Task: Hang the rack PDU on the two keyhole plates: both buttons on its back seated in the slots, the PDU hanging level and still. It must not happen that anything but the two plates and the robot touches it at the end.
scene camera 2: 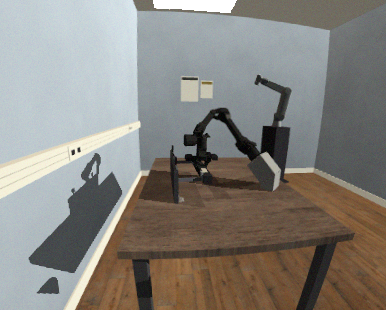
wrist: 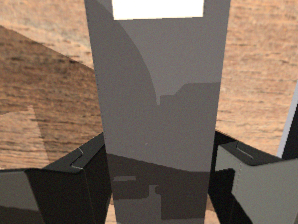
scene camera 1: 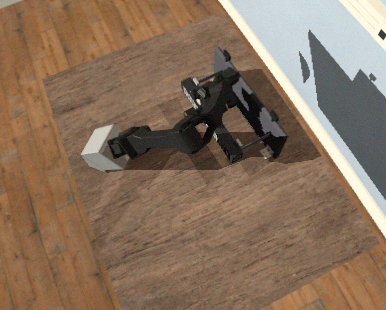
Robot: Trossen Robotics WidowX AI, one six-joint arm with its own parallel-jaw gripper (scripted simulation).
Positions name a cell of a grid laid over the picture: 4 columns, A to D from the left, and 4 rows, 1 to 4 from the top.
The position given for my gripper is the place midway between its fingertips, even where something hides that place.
Note:
In view: my gripper (wrist: C3) and a rack PDU (scene camera 1: C2).
The rack PDU shows as well in the wrist view (wrist: C2).

